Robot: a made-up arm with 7 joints. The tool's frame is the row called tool.
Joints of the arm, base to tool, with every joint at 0 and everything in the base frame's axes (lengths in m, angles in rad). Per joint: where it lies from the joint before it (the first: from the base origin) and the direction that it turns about. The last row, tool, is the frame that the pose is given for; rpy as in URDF.
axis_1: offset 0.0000 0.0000 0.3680 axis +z
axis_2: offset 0.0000 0.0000 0.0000 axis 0 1 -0.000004
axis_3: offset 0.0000 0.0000 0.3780 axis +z
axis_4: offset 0.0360 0.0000 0.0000 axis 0 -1 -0.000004
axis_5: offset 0.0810 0.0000 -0.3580 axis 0 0.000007 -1
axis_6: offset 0.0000 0.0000 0.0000 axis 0 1 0.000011
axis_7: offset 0.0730 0.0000 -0.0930 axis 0 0.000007 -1
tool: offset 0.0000 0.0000 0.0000 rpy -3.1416 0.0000 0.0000
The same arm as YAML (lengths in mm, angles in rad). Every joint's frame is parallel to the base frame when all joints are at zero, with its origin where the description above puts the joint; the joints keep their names.
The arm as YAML. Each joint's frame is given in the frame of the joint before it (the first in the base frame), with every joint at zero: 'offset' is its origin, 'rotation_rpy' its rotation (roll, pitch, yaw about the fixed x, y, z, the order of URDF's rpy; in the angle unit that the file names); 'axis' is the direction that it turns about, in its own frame. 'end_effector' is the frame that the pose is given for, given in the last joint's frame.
length_unit: mm
angle_unit: rad
chain:
  - id: axis_1
    offset: [0.0, 0.0, 368.0]
    rotation_rpy: [0.0, 0.0, 0.0]
    axis: [0.0, 0.0, 1.0]
  - id: axis_2
    offset: [0.0, 0.0, 0.0]
    rotation_rpy: [0.0, 0.0, 0.0]
    axis: [0.0, 1.0, 0.0]
  - id: axis_3
    offset: [0.0, 0.0, 378.0]
    rotation_rpy: [0.0, 0.0, 0.0]
    axis: [0.0, 0.0, 1.0]
  - id: axis_4
    offset: [36.0, 0.0, 0.0]
    rotation_rpy: [0.0, 0.0, 0.0]
    axis: [0.0, -1.0, 0.0]
  - id: axis_5
    offset: [81.0, 0.0, -358.0]
    rotation_rpy: [0.0, 0.0, 0.0]
    axis: [0.0, 0.0, -1.0]
  - id: axis_6
    offset: [0.0, 0.0, 0.0]
    rotation_rpy: [0.0, 0.0, 0.0]
    axis: [0.0, 1.0, 0.0]
  - id: axis_7
    offset: [73.0, 0.0, -93.0]
    rotation_rpy: [0.0, 0.0, 0.0]
    axis: [0.0, 0.0, -1.0]
end_effector:
  offset: [0.0, 0.0, 0.0]
  rotation_rpy: [3.1416, 0.0, 0.0]

